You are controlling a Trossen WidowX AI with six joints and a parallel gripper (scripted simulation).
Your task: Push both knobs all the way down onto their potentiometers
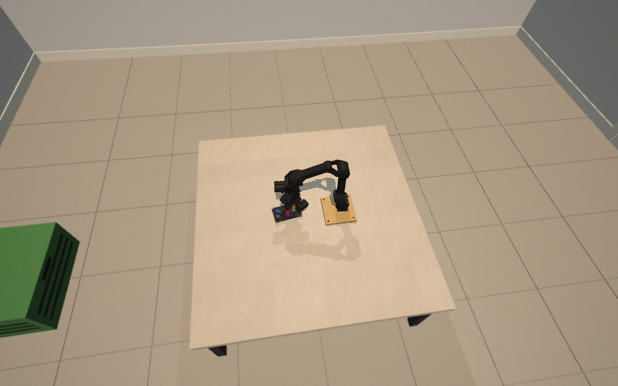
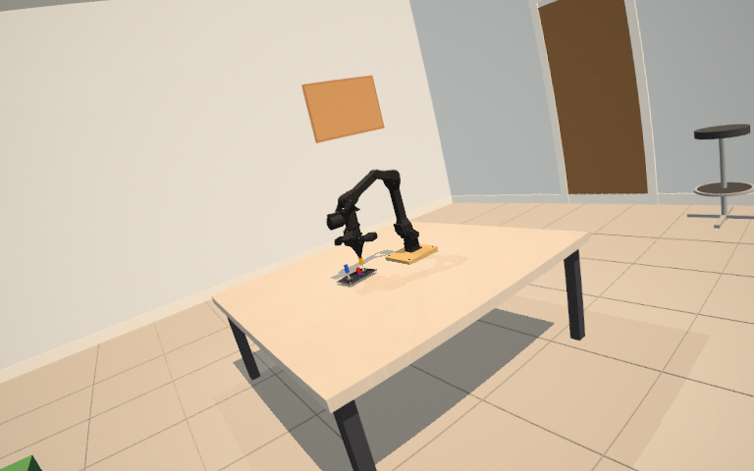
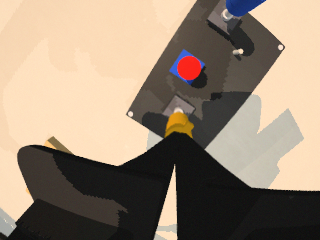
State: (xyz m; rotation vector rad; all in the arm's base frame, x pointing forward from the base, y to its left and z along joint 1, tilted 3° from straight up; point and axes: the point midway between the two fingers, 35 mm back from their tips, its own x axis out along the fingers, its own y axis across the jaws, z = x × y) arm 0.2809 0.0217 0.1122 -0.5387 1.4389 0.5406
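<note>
My gripper tip is 1 cm above the yellow knob. The rest, counted from my gripper tip: blue knob 9 cm ahead, 4 cm to the left, 1 cm below.
</note>
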